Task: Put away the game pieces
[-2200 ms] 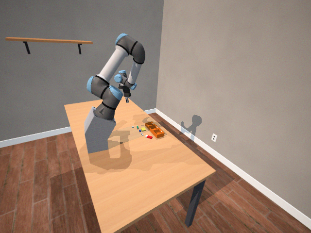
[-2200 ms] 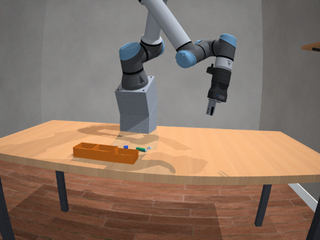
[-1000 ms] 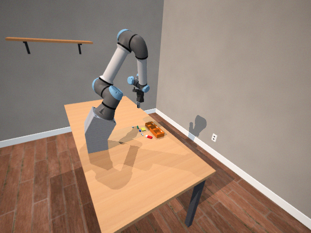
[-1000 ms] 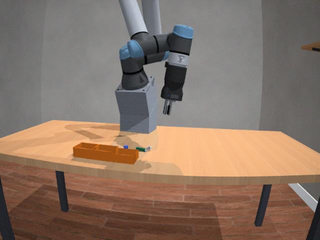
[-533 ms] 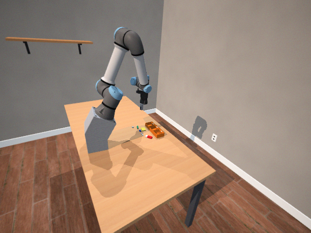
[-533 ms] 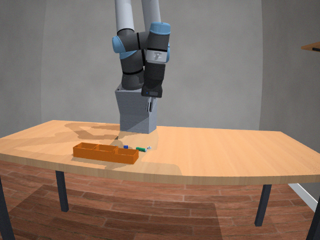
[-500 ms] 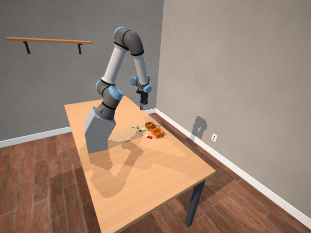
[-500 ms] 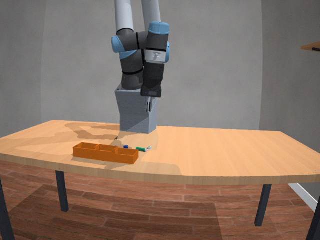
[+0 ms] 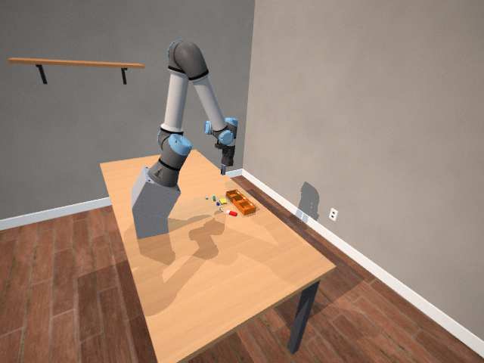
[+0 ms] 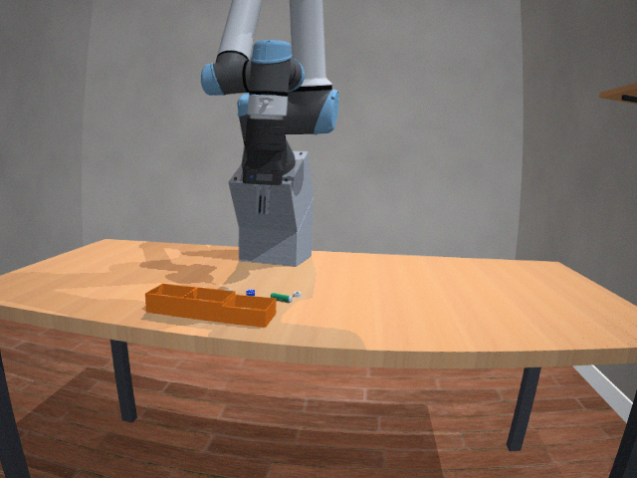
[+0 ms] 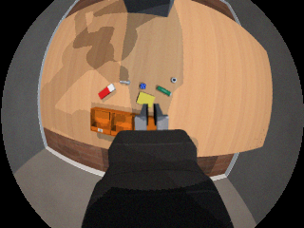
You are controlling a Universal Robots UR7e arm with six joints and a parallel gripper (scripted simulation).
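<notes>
The orange bins lies 9 cm ahead of my hand, 9 cm to the right of it and 19 cm below it. From my hand the other things lie so: yellow block (1 cm behind, 2 cm to the right, 20 cm below); then green cylinder (4 cm behind, 4 cm to the left, 20 cm below); then blue piece (5 cm behind, 4 cm to the right, 20 cm below).
</notes>
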